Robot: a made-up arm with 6 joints.
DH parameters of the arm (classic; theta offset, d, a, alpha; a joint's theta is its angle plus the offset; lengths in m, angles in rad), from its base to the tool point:
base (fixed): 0.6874 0 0.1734 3.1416
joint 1: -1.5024 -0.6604 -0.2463 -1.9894
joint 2: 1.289 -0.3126 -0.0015 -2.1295
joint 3: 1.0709 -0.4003 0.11 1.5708
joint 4: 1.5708 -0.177 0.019 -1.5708
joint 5: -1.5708 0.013 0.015 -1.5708
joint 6: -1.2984 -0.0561 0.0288 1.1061
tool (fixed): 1.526 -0.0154 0 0
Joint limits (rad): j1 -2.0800..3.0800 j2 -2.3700..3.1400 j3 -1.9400..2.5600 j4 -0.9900..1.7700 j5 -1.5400..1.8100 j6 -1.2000..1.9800
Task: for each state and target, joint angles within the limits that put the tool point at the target. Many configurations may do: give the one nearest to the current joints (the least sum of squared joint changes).
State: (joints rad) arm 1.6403 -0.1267 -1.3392 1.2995 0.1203 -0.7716
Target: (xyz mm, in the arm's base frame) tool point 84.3 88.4 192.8
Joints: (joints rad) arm 1.8531 -1.1160 -1.0573 1.1554 0.4621 -0.6274
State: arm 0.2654 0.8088 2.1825 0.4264 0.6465 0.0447
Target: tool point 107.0 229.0 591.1
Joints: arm 0.3587 0.5058 1.5889 0.6658 0.3392 0.0213
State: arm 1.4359 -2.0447 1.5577 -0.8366 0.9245 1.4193
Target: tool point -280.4 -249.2 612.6
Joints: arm 1.4583 -2.2744 2.0346 -0.7541 1.0526 1.3312
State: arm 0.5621 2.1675 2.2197 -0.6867 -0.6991 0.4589
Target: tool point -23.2 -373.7 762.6
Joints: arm 0.9947 3.0100 2.5600 -0.6175 -0.5852 0.4704
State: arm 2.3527 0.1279 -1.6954 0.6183 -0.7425 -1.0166
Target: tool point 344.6 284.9 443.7
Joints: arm 2.0646 -0.3242 -1.4351 0.5398 -0.7993 -1.0408
